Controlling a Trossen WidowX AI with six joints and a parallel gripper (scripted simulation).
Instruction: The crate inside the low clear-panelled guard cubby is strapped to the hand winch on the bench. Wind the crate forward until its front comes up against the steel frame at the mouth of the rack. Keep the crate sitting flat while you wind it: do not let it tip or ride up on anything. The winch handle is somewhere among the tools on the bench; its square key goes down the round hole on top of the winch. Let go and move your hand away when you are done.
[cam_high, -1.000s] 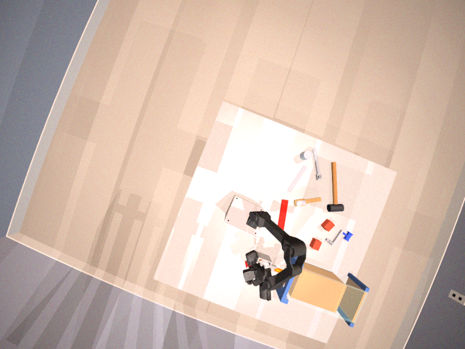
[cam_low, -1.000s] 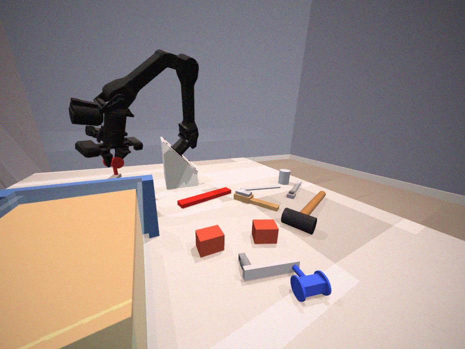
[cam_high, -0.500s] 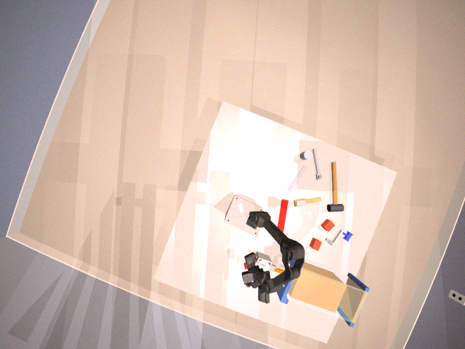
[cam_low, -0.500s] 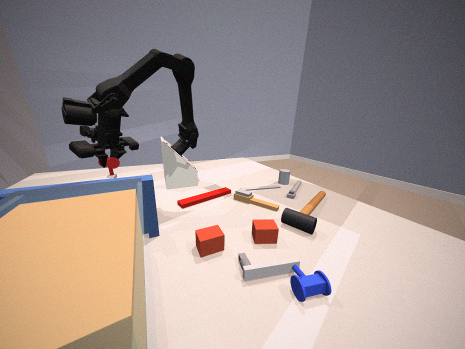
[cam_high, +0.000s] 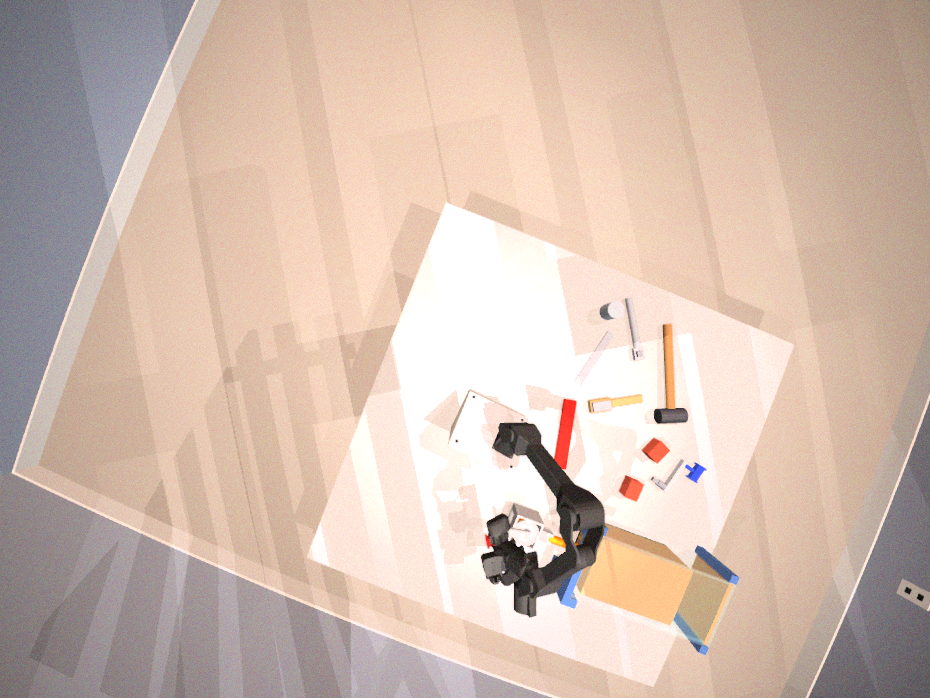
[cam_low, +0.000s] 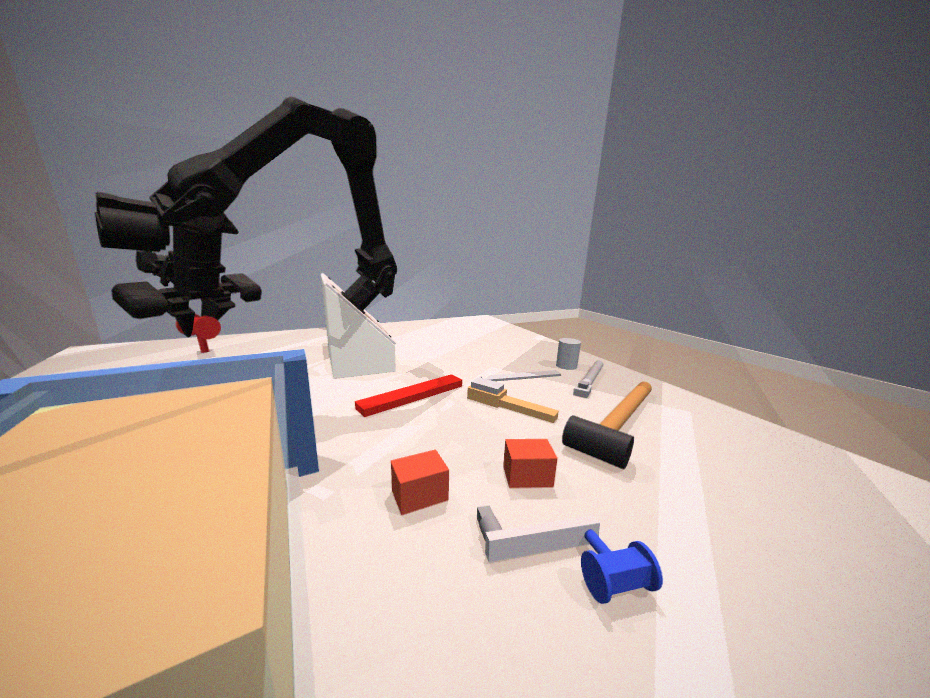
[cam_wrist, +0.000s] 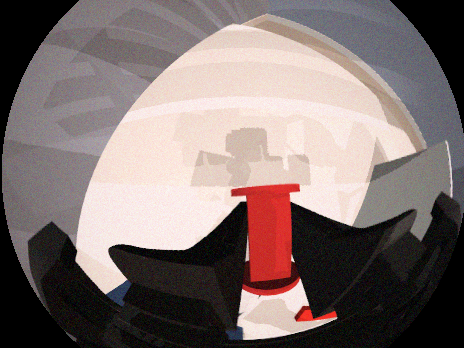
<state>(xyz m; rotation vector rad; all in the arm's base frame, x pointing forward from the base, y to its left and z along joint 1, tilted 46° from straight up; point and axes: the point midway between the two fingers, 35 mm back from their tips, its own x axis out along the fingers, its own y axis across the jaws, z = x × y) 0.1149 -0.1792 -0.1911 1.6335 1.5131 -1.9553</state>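
Right now the winch handle is 5 cm ahead of my gripper tip, 2 cm to the left of it and 3 cm below it. From my gripper tip the other things lie so: red knob (1 cm ahead, 1 cm to the left); winch (9 cm ahead, 4 cm to the left, 10 cm below); blue steel frame (26 cm ahead, 7 cm to the left, 3 cm below).
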